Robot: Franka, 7 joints.
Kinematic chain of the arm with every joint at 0, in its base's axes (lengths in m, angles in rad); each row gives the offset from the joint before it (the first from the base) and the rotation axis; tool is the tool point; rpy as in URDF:
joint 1: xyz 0 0 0.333 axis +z
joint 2: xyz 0 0 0 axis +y
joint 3: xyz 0 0 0.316 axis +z
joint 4: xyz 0.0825 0 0 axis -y
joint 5: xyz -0.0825 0 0.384 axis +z
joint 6: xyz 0 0 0 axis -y
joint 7: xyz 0.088 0 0 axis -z
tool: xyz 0 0 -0.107 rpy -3.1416 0 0
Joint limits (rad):
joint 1: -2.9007..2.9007
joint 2: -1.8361..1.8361
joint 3: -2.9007..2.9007
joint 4: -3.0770..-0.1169
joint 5: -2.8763..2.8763
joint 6: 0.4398..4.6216
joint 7: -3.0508..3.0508
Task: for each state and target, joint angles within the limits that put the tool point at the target. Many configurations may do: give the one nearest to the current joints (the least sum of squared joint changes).
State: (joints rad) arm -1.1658 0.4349 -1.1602 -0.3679 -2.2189 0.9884 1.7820
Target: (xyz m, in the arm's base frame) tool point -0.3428 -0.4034 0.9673
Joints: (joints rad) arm -1.6953 0.5595 -1.1631 -0.7177 -2.2767 1.5985 1.7820
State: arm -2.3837 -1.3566 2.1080 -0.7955 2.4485 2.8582 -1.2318
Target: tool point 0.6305 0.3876 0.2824
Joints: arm -1.9395 -1.2120 2.1966 -1.1070 2.5263 3.2413 -1.2318
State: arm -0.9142 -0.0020 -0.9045 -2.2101 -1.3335 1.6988 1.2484
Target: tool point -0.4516 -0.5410 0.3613
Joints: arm -1.5173 0.7563 -0.8366 -1.6046 -1.4574 2.0243 1.2484
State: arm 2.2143 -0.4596 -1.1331 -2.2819 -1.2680 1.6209 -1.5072
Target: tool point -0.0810 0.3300 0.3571
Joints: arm 2.6727 -0.5961 -0.6365 -2.7150 -1.0825 1.6223 -1.5072
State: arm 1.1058 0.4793 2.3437 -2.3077 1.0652 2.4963 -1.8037
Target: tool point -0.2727 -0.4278 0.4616
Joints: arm 1.4652 0.2264 2.6885 -2.3107 1.0667 2.4275 -1.8037
